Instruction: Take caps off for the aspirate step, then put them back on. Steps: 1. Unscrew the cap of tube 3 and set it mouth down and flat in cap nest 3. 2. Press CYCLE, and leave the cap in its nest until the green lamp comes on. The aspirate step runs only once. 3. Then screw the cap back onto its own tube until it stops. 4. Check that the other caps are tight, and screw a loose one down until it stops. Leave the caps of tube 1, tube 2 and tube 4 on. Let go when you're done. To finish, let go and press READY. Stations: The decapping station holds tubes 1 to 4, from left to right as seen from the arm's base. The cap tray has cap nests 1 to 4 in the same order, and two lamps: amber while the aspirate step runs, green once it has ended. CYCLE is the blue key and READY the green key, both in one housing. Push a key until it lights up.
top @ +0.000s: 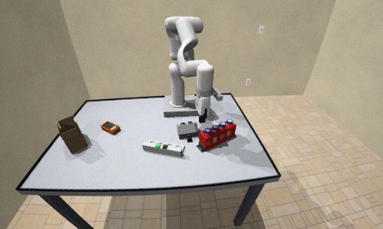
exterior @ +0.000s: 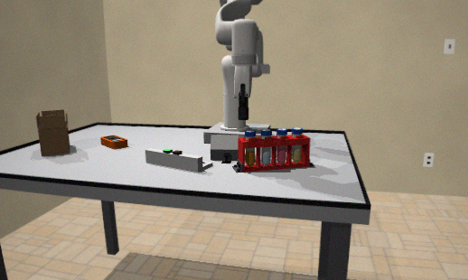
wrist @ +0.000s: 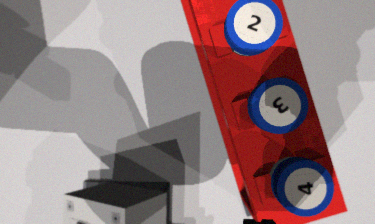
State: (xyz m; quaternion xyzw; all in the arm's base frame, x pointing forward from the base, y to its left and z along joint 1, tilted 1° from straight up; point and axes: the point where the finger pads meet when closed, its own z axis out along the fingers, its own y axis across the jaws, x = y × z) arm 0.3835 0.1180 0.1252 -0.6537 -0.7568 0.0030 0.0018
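Right now my hand is 110 mm past the green key, 100 mm to the left of it and 100 mm above it. Also, from my hand: blue key 120 mm behind, 60 mm to the right, 100 mm below; grey key housing 90 mm behind, 80 mm to the right, 120 mm below; orange device 170 mm behind, 580 mm to the right, 150 mm below.
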